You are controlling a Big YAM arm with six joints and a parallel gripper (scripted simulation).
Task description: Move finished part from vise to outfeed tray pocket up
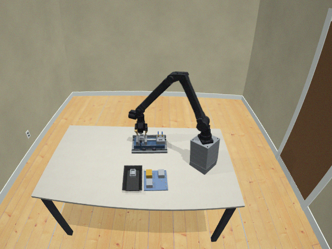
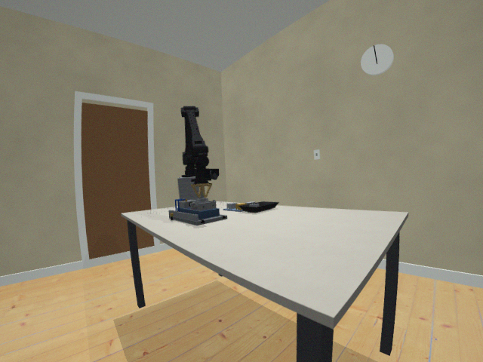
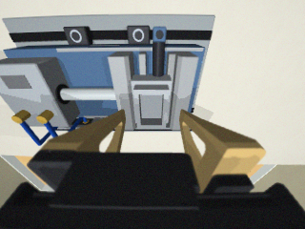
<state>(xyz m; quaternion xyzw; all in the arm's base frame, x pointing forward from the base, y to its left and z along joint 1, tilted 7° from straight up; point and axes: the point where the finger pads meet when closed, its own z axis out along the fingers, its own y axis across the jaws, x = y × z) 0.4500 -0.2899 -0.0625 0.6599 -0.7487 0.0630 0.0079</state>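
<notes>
The blue vise is 9 cm below my hand, 6 cm behind it and 1 cm to the left of it. From my hand the other things lie so: yellow block (35 cm to the left, 10 cm below, 2 cm behind); then blue plate (40 cm to the left, 12 cm below, 6 cm behind).
</notes>
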